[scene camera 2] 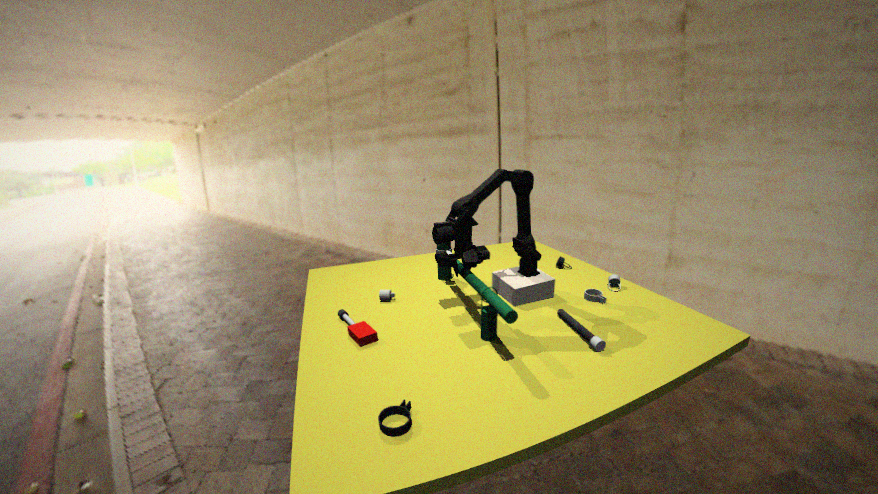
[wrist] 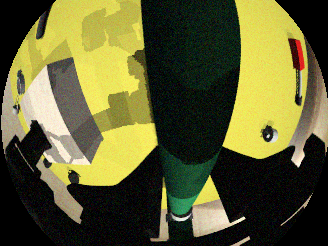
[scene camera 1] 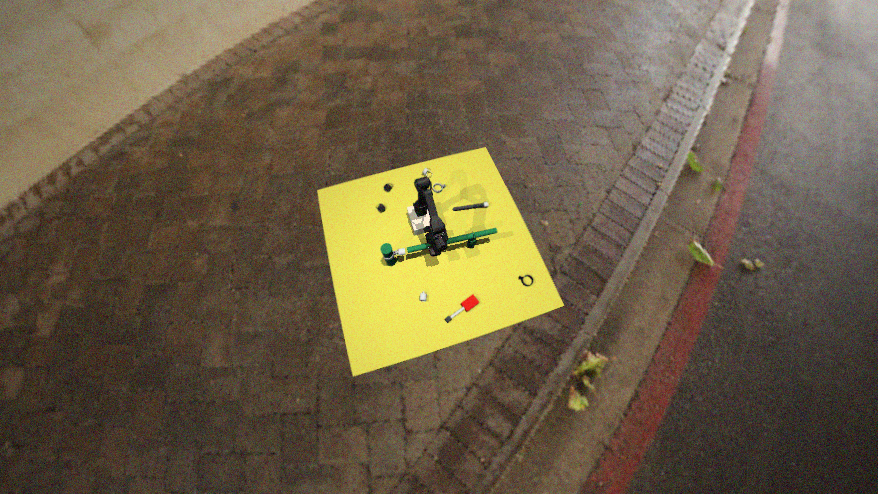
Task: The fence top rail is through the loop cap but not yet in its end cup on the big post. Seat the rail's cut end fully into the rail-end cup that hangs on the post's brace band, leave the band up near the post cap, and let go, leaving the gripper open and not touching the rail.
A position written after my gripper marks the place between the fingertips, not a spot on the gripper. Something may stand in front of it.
My gripper (scene camera 2: 461,275) holds a green top rail (scene camera 2: 498,304).
The green top rail also shows in the wrist view (wrist: 193,61). My gripper also shows in the wrist view (wrist: 181,147).
